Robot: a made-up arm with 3 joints.
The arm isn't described. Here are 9 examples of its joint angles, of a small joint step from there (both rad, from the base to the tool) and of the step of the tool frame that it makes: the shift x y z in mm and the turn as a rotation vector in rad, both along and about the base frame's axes.
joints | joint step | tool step
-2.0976 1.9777 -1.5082 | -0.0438 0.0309 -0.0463 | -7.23 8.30 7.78 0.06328 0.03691 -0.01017
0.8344 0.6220 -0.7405 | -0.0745 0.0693 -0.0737 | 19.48 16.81 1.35 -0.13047 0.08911 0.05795
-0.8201 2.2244 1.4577 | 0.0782 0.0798 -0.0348 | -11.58 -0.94 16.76 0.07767 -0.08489 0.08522
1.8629 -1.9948 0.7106 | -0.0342 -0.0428 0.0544 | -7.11 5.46 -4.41 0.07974 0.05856 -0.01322
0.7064 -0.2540 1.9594 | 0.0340 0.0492 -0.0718 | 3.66 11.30 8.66 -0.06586 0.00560 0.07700
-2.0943 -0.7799 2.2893 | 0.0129 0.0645 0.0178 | -8.37 -2.01 -17.44 0.05168 -0.01474 -0.01977
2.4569 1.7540 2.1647 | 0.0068 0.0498 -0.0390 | 9.90 9.08 -8.50 -0.02584 -0.02113 -0.07634
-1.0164 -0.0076 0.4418 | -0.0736 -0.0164 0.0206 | -9.92 -2.98 -2.77 -0.03539 0.05406 -0.01711
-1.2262 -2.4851 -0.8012 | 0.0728 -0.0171 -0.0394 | -13.27 2.76 -3.10 0.03281 -0.08741 -0.01499
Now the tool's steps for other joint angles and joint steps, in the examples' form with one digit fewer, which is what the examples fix.
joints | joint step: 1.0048 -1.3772 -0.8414 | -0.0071 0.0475 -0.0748
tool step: 0.1 -13.5 6.0 -0.0621 0.0169 0.0954
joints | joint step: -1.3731 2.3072 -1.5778 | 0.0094 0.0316 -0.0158
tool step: -0.9 5.0 10.0 0.0431 -0.0111 0.0151
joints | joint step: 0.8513 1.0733 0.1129 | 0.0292 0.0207 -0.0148
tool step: -6.4 3.0 5.6 -0.0254 -0.0306 0.0126
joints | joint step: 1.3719 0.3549 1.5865 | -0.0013 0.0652 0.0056
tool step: -1.0 16.4 7.7 -0.0584 -0.0119 0.0142
